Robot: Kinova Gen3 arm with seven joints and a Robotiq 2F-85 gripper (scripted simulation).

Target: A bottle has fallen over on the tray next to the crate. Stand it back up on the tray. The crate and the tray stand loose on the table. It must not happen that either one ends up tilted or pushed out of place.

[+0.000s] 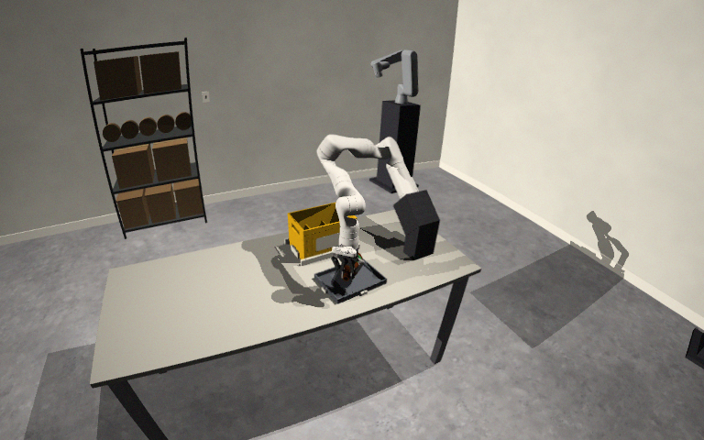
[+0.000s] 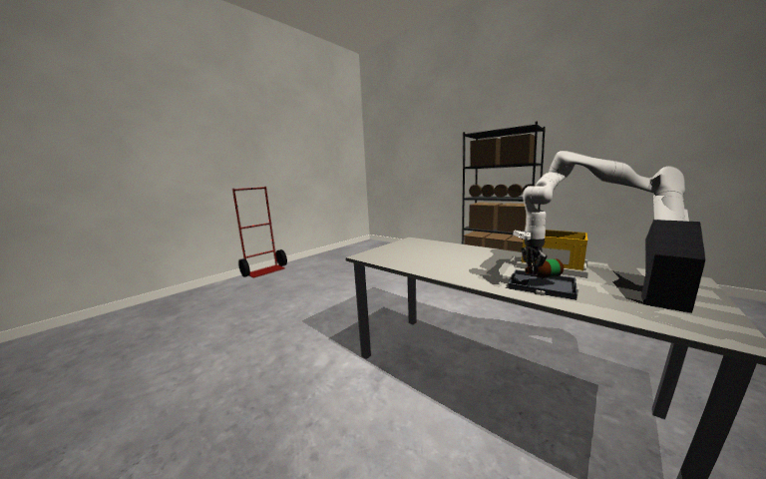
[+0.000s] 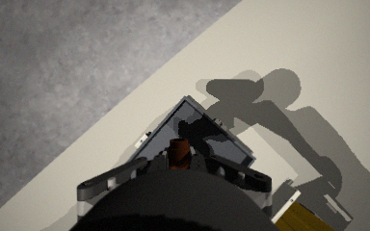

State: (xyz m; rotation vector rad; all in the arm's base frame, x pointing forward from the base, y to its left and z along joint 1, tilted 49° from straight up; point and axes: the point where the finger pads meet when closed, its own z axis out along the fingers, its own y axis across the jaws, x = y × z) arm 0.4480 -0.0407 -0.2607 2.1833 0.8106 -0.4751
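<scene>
Now: the bottle 4 cm behind my hand and 3 cm to the right of it. Also, from my hand: yellow crate 7 cm behind, 33 cm to the right; then tray 4 cm behind, 4 cm to the right, 7 cm below.
</scene>
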